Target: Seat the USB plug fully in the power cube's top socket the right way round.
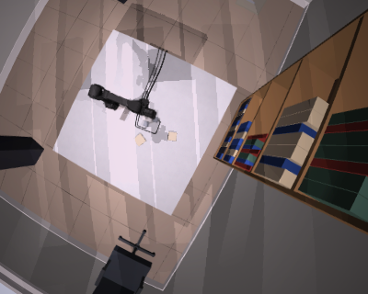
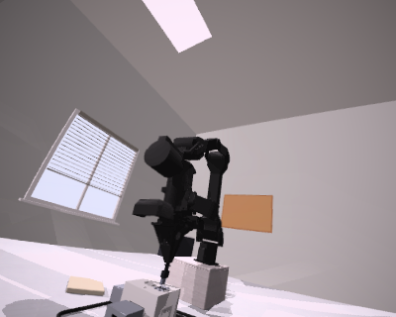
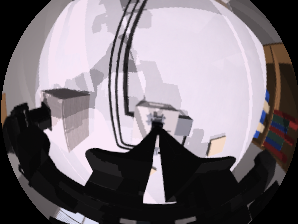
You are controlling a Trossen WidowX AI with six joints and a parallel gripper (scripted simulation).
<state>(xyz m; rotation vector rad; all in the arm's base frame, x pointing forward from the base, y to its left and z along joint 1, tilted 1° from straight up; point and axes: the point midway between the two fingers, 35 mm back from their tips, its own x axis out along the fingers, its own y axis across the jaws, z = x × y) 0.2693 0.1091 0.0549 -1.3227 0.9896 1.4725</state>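
Right now my gripper tip is 2 cm above the black USB plug.
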